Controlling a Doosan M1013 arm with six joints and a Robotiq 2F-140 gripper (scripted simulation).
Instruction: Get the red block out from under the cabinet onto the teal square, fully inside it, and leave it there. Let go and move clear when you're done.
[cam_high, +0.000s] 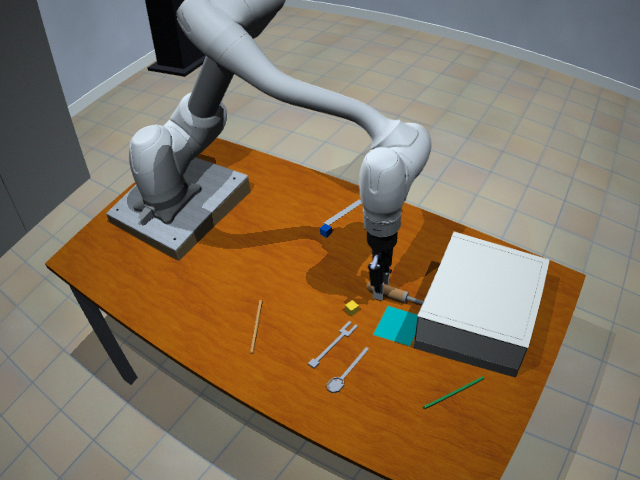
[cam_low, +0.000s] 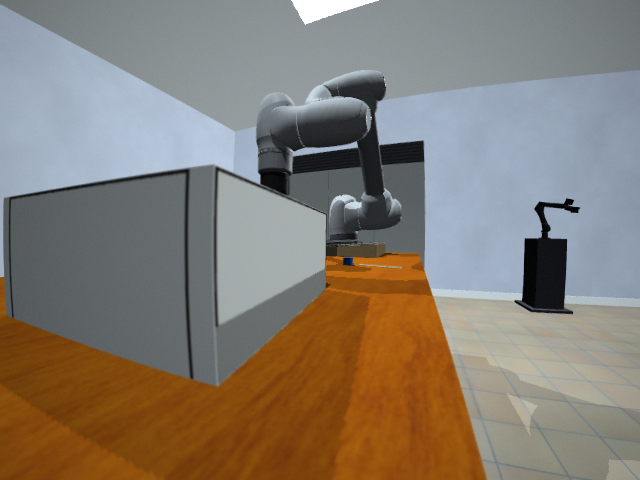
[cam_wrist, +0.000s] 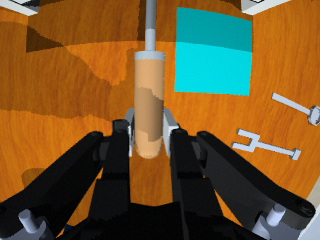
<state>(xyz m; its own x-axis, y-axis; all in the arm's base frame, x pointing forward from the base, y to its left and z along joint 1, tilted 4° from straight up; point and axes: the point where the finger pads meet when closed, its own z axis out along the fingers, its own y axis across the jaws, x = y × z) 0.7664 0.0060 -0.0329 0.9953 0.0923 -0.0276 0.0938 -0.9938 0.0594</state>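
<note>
My hand is 9 cm to the left of the yellow cube, 4 cm past it and 3 cm above it. The rest, counted from my hand: hook tool (16 cm ahead, 2 cm to the right, 2 cm below); fork tool (21 cm to the right, 3 cm below, 3 cm behind); teal square (9 cm ahead, 7 cm to the right, 4 cm below).
</note>
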